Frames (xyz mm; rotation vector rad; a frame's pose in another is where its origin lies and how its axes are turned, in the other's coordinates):
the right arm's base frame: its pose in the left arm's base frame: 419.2 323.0 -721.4 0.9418 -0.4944 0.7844
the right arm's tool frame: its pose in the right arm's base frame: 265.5 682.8 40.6 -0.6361 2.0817 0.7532
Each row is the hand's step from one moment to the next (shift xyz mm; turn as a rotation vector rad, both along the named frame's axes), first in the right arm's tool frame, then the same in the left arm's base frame.
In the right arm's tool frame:
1: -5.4 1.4 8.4 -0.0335 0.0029 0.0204
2: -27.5 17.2 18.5 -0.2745 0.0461 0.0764
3: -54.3 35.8 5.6 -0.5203 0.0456 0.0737
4: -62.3 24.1 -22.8 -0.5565 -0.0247 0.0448
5: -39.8 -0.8 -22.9 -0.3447 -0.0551 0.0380
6: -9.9 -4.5 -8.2 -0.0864 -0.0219 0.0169
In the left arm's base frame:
1: -2.1 4.5 8.8 -0.0010 0.0020 0.0393
2: -15.5 -0.5 34.0 -0.0126 -0.0670 0.2805
3: -26.4 -28.1 52.7 0.0302 -0.1778 0.4957
4: -8.3 -53.2 45.6 0.1099 -0.2012 0.5097
5: 12.0 -37.1 24.3 0.1045 -0.1059 0.3181
6: 7.6 -10.3 4.6 0.0326 -0.0182 0.0827

